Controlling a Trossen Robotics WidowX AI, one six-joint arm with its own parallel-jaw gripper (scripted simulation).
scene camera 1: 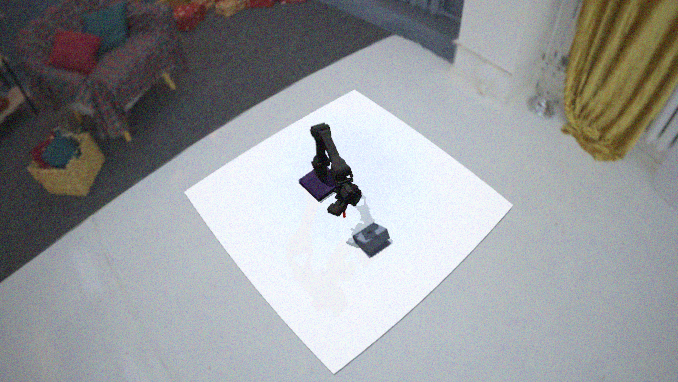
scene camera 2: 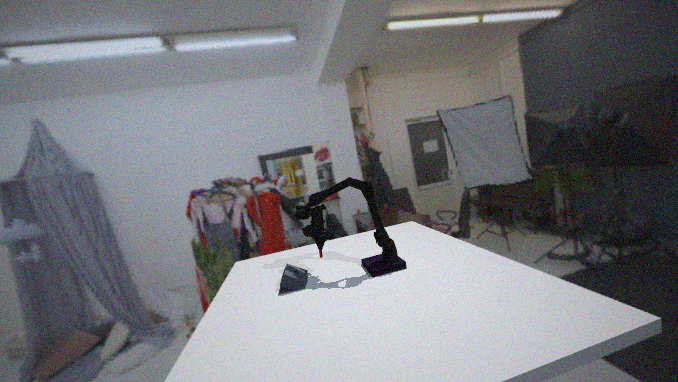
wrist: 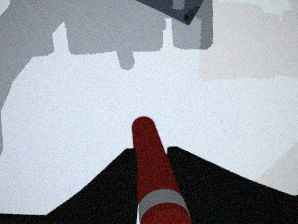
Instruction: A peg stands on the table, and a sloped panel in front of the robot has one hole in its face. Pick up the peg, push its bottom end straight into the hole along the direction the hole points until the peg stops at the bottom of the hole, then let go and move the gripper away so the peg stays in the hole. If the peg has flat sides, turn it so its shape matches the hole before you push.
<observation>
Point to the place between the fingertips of my gripper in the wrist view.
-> At 151,157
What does my gripper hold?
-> A red peg.
</observation>
